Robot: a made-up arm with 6 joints. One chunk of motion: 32 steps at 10 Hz.
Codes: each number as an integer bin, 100 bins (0 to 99) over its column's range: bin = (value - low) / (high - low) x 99, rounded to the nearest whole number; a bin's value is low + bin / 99 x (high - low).
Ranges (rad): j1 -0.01..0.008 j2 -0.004..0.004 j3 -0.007..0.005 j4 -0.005..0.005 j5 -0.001..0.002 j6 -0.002..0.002
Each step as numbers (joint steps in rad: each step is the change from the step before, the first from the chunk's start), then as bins.
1 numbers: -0.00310 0.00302 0.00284 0.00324 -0.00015 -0.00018
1 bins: 38 87 81 82 28 45
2 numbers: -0.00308 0.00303 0.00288 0.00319 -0.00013 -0.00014
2 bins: 38 87 82 81 29 46
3 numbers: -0.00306 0.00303 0.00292 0.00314 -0.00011 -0.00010
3 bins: 38 87 82 81 29 47
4 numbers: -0.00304 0.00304 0.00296 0.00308 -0.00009 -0.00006
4 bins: 38 87 82 80 30 48
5 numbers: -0.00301 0.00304 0.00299 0.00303 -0.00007 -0.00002
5 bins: 38 87 82 79 31 49
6 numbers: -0.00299 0.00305 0.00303 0.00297 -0.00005 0.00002
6 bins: 39 87 83 79 31 50
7 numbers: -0.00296 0.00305 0.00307 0.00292 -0.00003 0.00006
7 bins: 39 87 83 78 32 51
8 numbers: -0.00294 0.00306 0.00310 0.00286 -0.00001 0.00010
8 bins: 39 87 83 78 33 52
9 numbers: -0.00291 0.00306 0.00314 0.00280 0.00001 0.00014
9 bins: 39 87 84 77 33 53
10 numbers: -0.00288 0.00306 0.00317 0.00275 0.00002 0.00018
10 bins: 39 87 84 77 34 54
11 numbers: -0.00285 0.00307 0.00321 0.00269 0.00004 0.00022
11 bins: 39 87 84 76 34 55
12 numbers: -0.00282 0.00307 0.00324 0.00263 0.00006 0.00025
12 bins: 39 87 84 76 35 56
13 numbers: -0.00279 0.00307 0.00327 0.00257 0.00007 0.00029
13 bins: 40 87 85 75 35 57
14 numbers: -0.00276 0.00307 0.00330 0.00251 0.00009 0.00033
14 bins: 40 87 85 74 36 58
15 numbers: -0.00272 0.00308 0.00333 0.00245 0.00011 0.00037
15 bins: 40 88 85 74 37 59
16 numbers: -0.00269 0.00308 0.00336 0.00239 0.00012 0.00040
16 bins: 40 88 85 73 37 59
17 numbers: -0.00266 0.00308 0.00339 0.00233 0.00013 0.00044
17 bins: 40 88 86 73 37 60
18 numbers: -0.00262 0.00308 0.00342 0.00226 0.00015 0.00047
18 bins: 41 88 86 72 38 61
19 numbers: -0.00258 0.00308 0.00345 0.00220 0.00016 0.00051
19 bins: 41 88 86 71 38 62
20 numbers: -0.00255 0.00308 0.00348 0.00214 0.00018 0.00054
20 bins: 41 88 86 71 39 63
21 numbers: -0.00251 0.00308 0.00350 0.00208 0.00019 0.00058
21 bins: 41 88 87 70 39 64
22 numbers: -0.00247 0.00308 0.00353 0.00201 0.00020 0.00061
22 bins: 41 88 87 69 40 65
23 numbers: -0.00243 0.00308 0.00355 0.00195 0.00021 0.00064
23 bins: 42 88 87 69 40 65
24 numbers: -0.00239 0.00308 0.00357 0.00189 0.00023 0.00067
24 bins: 42 88 87 68 41 66
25 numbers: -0.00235 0.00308 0.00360 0.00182 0.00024 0.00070
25 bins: 42 88 87 68 41 67
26 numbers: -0.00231 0.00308 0.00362 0.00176 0.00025 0.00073
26 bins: 42 88 88 67 41 68
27 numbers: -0.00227 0.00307 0.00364 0.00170 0.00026 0.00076
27 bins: 43 87 88 66 42 68
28 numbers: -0.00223 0.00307 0.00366 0.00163 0.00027 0.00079
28 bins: 43 87 88 66 42 69
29 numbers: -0.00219 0.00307 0.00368 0.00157 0.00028 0.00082
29 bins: 43 87 88 65 42 70
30 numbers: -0.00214 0.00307 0.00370 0.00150 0.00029 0.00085
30 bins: 43 87 88 64 43 71
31 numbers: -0.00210 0.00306 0.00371 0.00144 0.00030 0.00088
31 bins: 43 87 88 64 43 71
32 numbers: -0.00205 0.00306 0.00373 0.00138 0.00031 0.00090
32 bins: 44 87 89 63 43 72
